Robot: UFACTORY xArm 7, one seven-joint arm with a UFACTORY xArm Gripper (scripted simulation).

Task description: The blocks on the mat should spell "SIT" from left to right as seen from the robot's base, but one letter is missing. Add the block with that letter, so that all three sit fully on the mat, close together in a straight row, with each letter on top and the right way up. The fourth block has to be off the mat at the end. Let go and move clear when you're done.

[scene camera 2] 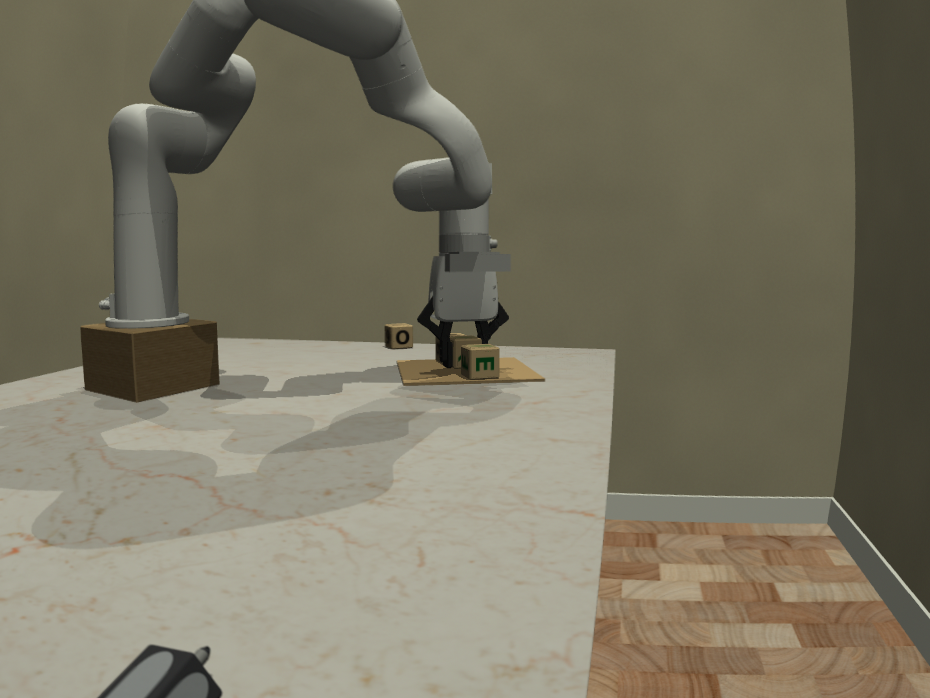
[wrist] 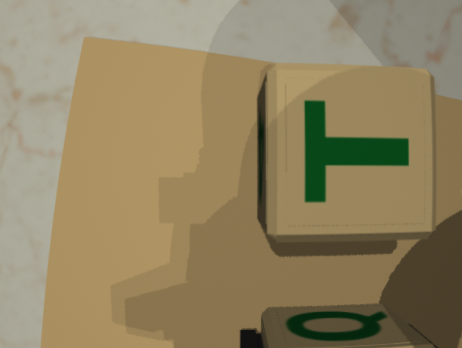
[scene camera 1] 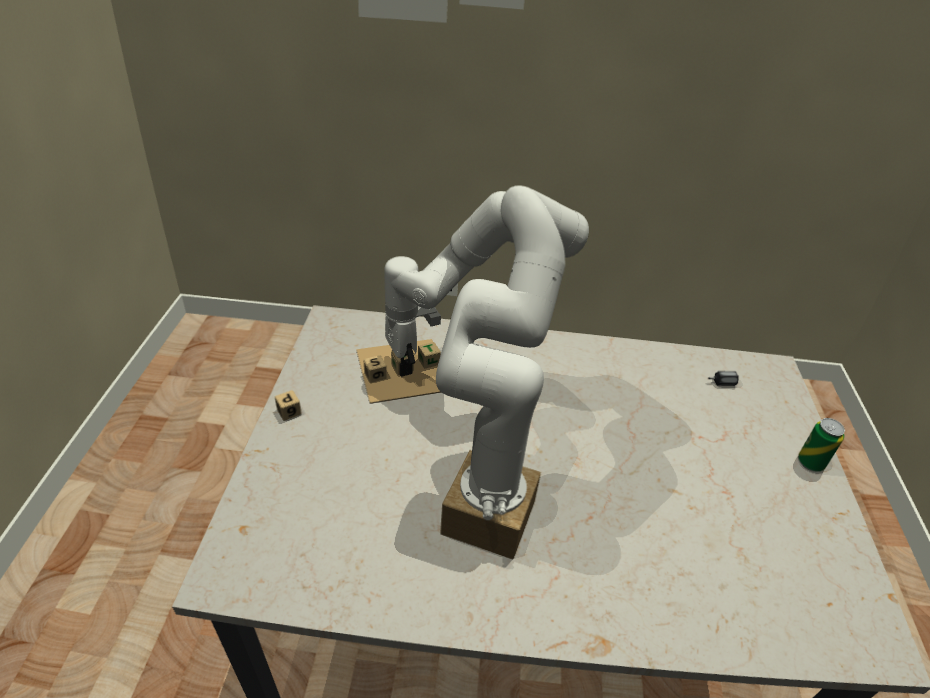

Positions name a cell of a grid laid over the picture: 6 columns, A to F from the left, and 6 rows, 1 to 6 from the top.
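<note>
There's a tan mat, and you get it in scene camera 1 (scene camera 1: C4), in scene camera 2 (scene camera 2: C4) and in the wrist view (wrist: C4). The gripper is there too, at (scene camera 2: C4) and at (scene camera 1: C4).
</note>
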